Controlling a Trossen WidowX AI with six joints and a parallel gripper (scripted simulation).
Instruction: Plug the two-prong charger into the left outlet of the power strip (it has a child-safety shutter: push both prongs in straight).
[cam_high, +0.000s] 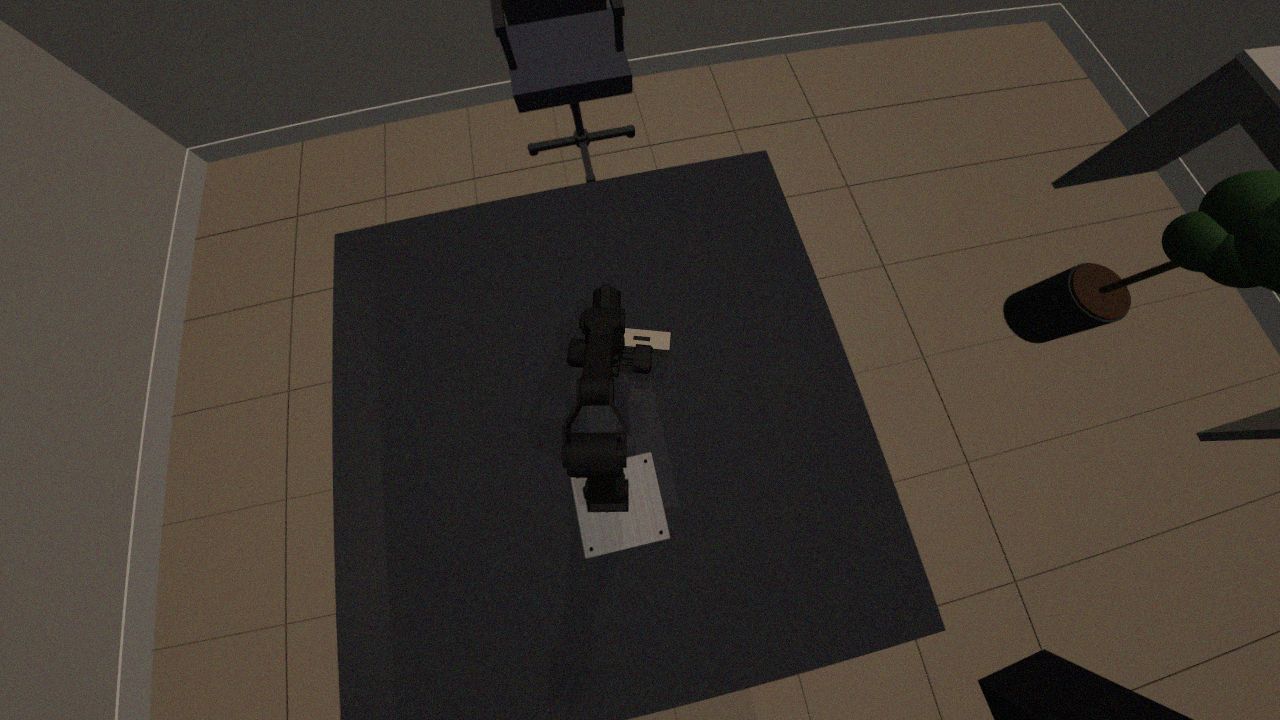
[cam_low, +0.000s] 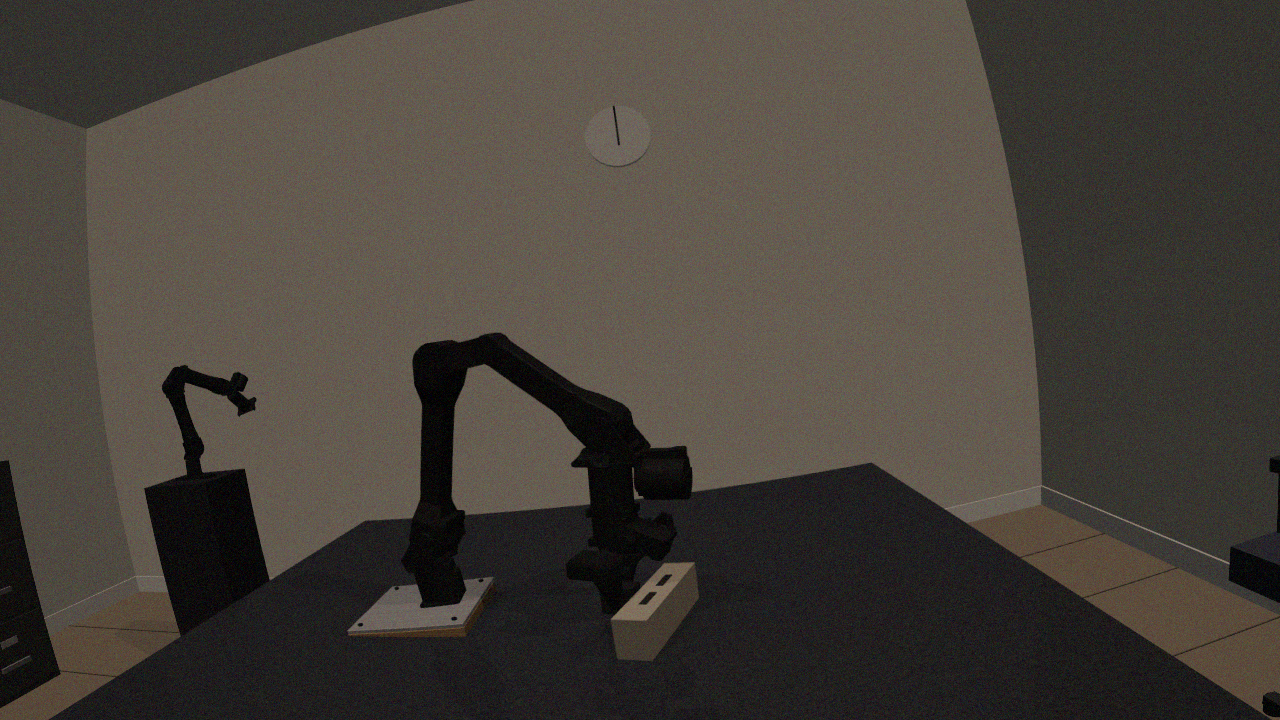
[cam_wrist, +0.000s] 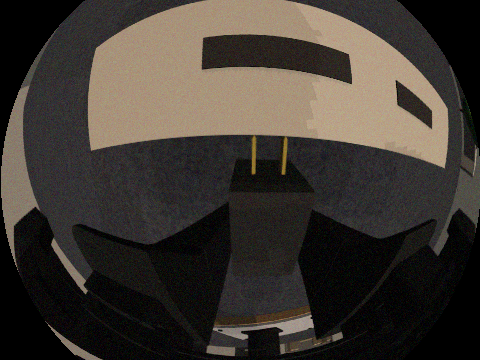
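Right now my gripper tip is 20 mm short of the two-prong charger, 10 mm to the left of it and 10 mm below it.
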